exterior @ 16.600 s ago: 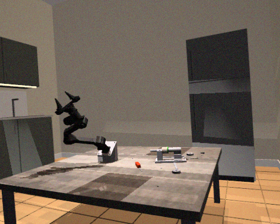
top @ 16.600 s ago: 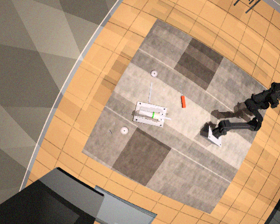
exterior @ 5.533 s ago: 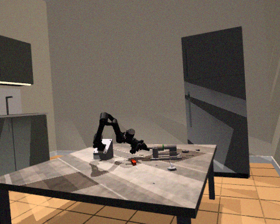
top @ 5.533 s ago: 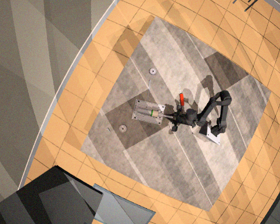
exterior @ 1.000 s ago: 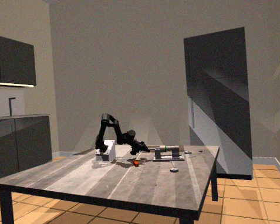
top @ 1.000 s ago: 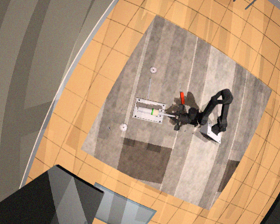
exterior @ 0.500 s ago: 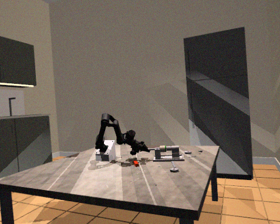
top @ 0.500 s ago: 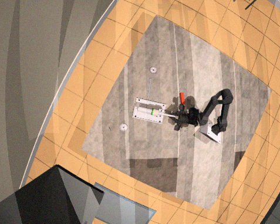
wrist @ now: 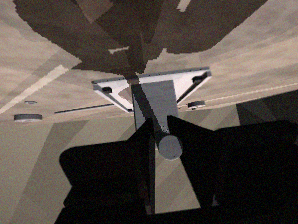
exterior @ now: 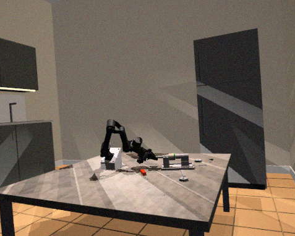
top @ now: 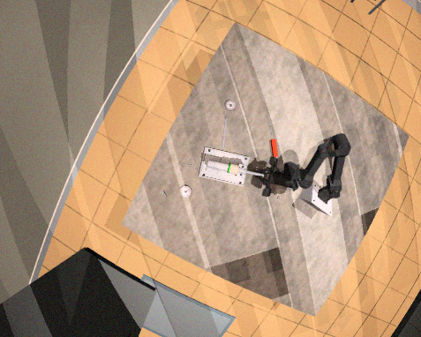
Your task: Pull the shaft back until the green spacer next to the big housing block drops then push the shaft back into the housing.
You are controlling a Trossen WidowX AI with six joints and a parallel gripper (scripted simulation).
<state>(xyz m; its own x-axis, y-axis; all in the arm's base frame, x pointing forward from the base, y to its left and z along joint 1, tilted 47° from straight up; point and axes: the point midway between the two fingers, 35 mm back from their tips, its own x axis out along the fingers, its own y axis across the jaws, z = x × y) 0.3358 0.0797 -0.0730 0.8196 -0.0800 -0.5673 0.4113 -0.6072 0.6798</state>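
Right now the shaft is 40 mm ahead of my gripper tip, 20 mm to the left of it and 20 mm above it. Also, from my gripper tip: thin rod (230 mm ahead, 80 mm to the right, 60 mm below); then cream spacer (90 mm ahead, 40 mm to the left, 20 mm above); then green spacer (110 mm ahead, 50 mm to the left, 20 mm above).
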